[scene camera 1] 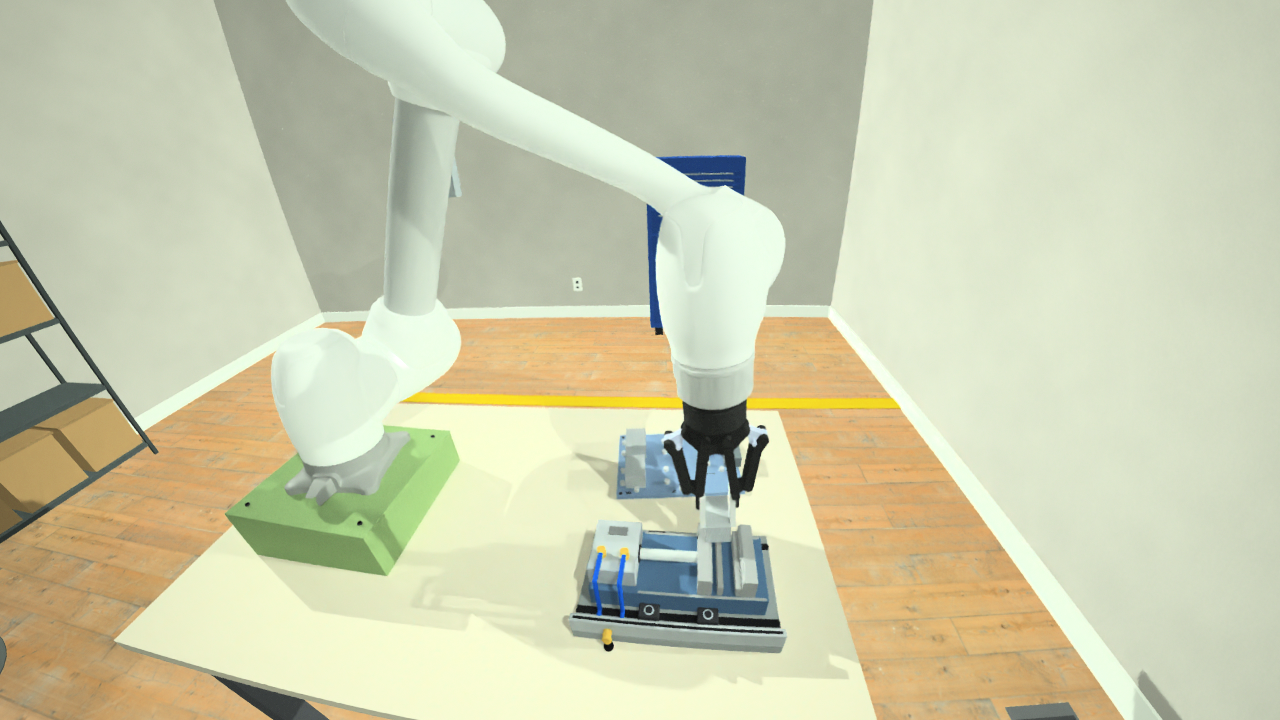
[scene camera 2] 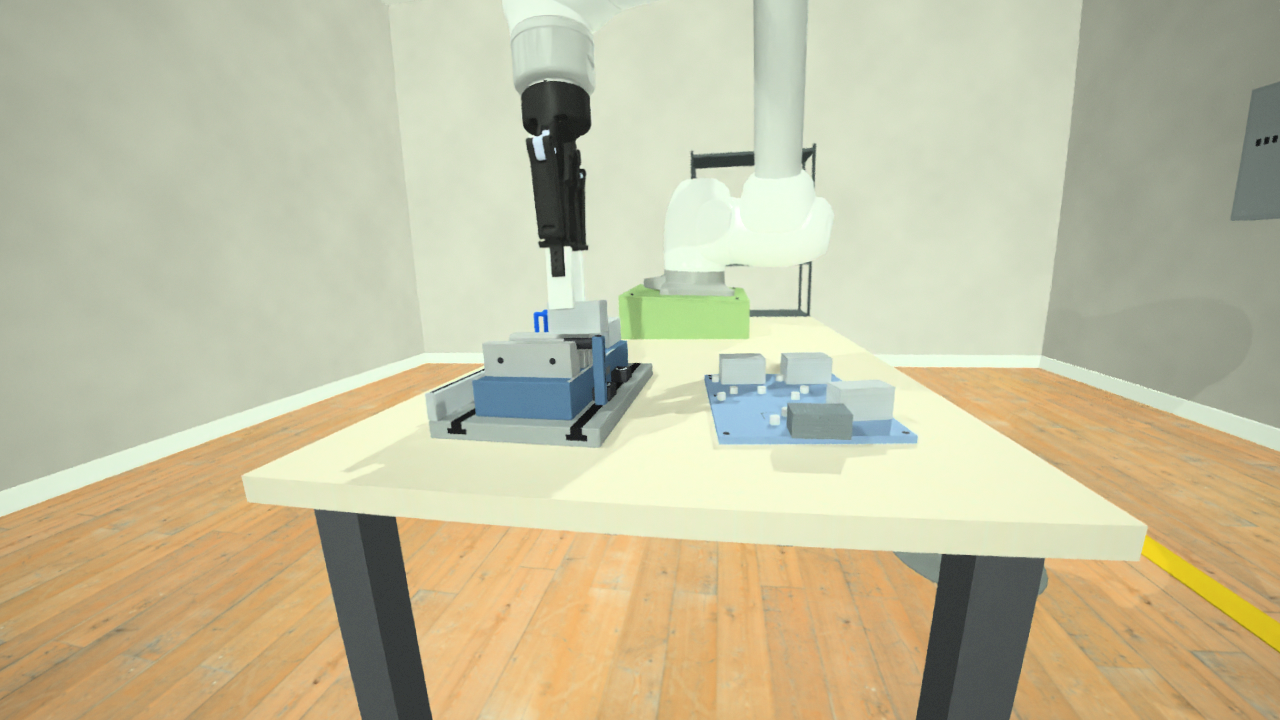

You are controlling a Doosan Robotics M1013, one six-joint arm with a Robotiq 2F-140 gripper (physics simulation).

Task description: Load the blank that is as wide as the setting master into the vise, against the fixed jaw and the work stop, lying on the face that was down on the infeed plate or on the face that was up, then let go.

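Places are measured from the arm's base along level axes (x down, y right, z back), in centimetres.
Pixels of known places: gripper, fingertip midpoint: (scene camera 1: 717,520) (scene camera 2: 568,308); arm's base at its link origin: (scene camera 1: 352,463) (scene camera 2: 693,291).
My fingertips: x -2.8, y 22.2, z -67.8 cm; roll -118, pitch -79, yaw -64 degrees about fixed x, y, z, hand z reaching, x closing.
For each thing: its top centre in the pictures, then the offset to it from my fingertips. "*": a spot on its surface instead. Level surfaces: height alone.
- light grey blank at its top centre: (scene camera 2: 577,299) (scene camera 1: 717,509) dx -0.9, dy -1.1, dz -0.3 cm
- vise at its top centre: (scene camera 2: 558,326) (scene camera 1: 679,550) dx +2.9, dy +2.4, dz +6.1 cm
- blue work stop at a spot on its surface: (scene camera 2: 599,371) * dx +6.9, dy -3.5, dz -2.9 cm
- dark grey setting master at its top centre: (scene camera 2: 819,408) (scene camera 1: 731,449) dx +9.5, dy -25.3, dz -10.1 cm
- blue infeed plate at its top centre: (scene camera 2: 787,398) (scene camera 1: 677,461) dx +12.0, dy -26.0, dz +1.6 cm
- grey cylinder block at its top centre: (scene camera 1: 615,544) dx +3.2, dy +0.0, dz +15.3 cm
- table at its surface level: dx +12.8 cm
My gripper (scene camera 1: 716,503) (scene camera 2: 561,284) is shut on a light grey blank (scene camera 1: 716,526) (scene camera 2: 581,318), pointing down and holding it low over the vise (scene camera 1: 671,583) (scene camera 2: 528,397), near the jaws' far end in scene camera 1. The fixed jaw (scene camera 1: 746,562) (scene camera 2: 526,360) is on the right in scene camera 1; the movable jaw (scene camera 1: 706,573) is left of it, with a gap between them. The blue work stop (scene camera 2: 599,371) stands at the vise's side. The dark grey setting master (scene camera 2: 819,420) lies on the blue infeed plate (scene camera 1: 625,493) (scene camera 2: 751,437). Whether the blank touches a jaw cannot be told.
Three light grey blanks (scene camera 2: 742,368) (scene camera 2: 805,368) (scene camera 2: 866,400) remain on the infeed plate among small white pegs. The vise has a grey cylinder block (scene camera 1: 617,546) with blue hoses. The green robot base (scene camera 1: 349,528) (scene camera 2: 684,315) stands on the table (scene camera 1: 501,617) (scene camera 2: 626,501).
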